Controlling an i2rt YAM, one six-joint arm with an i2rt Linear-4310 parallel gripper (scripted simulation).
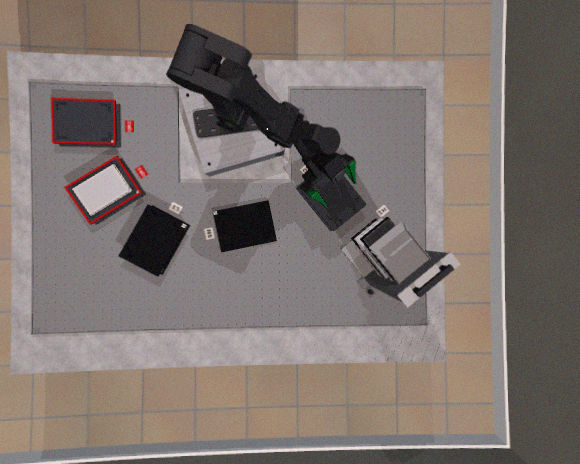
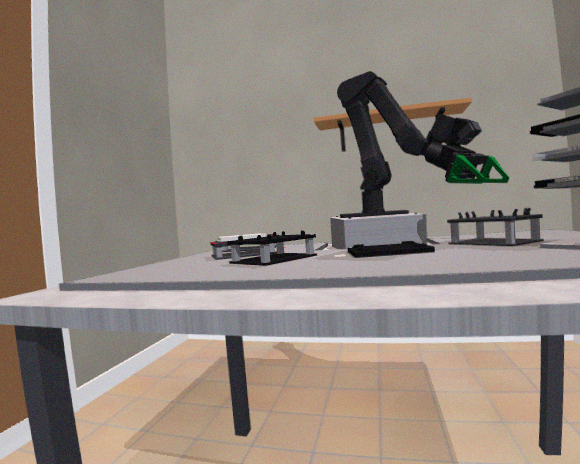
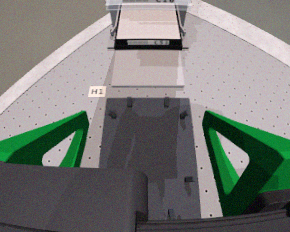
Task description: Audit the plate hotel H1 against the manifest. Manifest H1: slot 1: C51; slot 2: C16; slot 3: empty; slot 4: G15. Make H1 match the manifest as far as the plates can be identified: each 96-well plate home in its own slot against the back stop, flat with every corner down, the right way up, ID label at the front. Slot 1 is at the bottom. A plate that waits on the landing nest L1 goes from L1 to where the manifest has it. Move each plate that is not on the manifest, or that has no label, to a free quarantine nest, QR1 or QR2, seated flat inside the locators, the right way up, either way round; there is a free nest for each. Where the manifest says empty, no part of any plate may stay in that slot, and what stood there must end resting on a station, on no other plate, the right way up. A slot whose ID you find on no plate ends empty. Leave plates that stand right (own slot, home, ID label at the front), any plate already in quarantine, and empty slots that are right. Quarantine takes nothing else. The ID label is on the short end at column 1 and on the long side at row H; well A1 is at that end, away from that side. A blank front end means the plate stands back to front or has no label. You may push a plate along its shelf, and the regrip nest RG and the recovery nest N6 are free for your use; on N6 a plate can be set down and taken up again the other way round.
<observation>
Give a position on a regrip nest RG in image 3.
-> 148, 137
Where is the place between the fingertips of my gripper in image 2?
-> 496, 180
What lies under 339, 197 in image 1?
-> A regrip nest RG.
</observation>
